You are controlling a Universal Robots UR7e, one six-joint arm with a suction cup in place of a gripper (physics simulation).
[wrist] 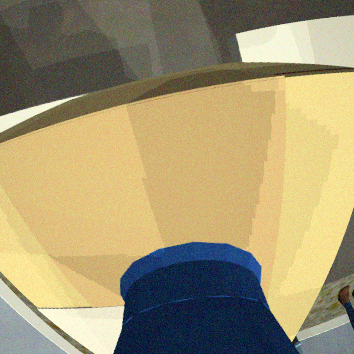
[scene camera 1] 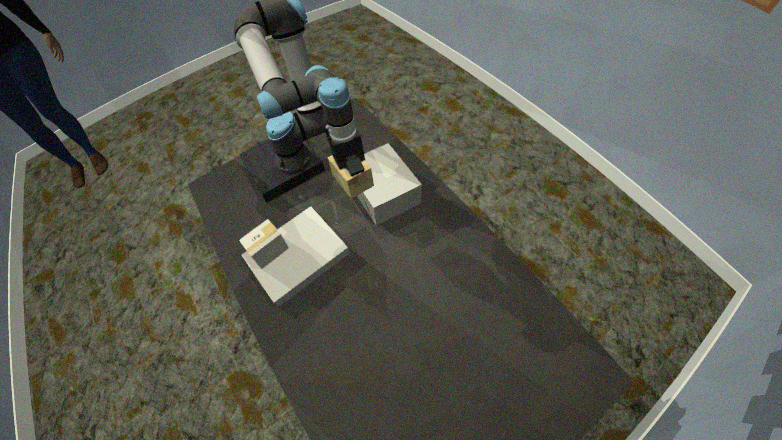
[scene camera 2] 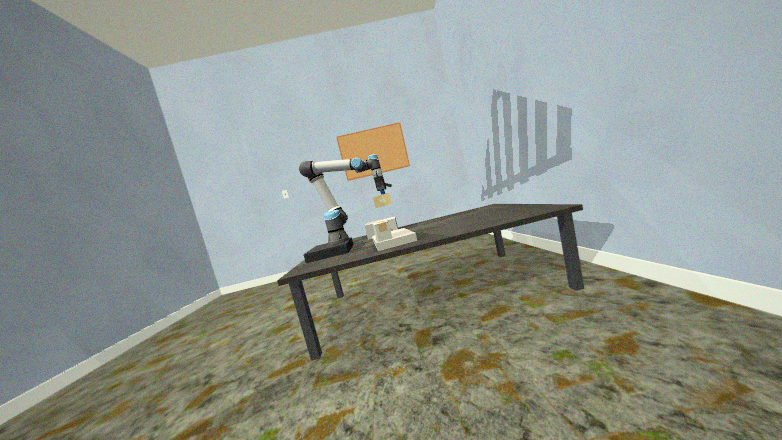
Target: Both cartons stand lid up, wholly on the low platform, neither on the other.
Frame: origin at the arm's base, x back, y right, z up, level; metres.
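Seen in the pictures: hand at its tool point: [wrist: 186,251] [scene camera 2: 383,196]; arm's base at its link origin: [scene camera 1: 293,160] [scene camera 2: 339,241].
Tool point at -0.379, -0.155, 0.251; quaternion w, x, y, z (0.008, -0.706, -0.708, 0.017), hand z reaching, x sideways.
Pixels of each thing's top centre, then the offset from my tool point to it, as dx, dy, dz. Level surfaces: height alone.
- tan carton at its top centre: [wrist: 188,331] [scene camera 1: 348,162] [scene camera 2: 380,194] +0.019, -0.001, +0.015
- low white platform at its top centre: [wrist: 339,92] [scene camera 1: 293,251] [scene camera 2: 391,234] -0.033, +0.279, -0.263
- taller white block at its top centre: [scene camera 1: 381,173] [scene camera 2: 380,220] +0.095, -0.131, -0.191
- dark table at its surface level: dz -0.310
My suction gripper [scene camera 1: 354,166] [scene camera 2: 382,192] [wrist: 192,247] is shut on a tan carton [scene camera 1: 360,184] [scene camera 2: 376,201] [wrist: 200,175], pressed to its upper face, where part of a white label shows in the wrist view. It holds this carton in the air, beside and above the taller white block's left edge in scene camera 1. The other carton [scene camera 1: 270,252] [scene camera 2: 383,233] stands near the left corner of the low white platform [scene camera 1: 314,235] [scene camera 2: 401,239] [wrist: 305,40], with its label and an orange strip on top. Whether its base reaches past the edge is hidden.
The taller white block [scene camera 1: 396,203] [scene camera 2: 391,222] stands to the right of the low platform in scene camera 1. Both are on the dark table [scene camera 1: 437,328] [scene camera 2: 464,218]. The arm's black base [scene camera 1: 267,183] [scene camera 2: 328,250] is behind them. A person [scene camera 1: 32,93] stands at the left.
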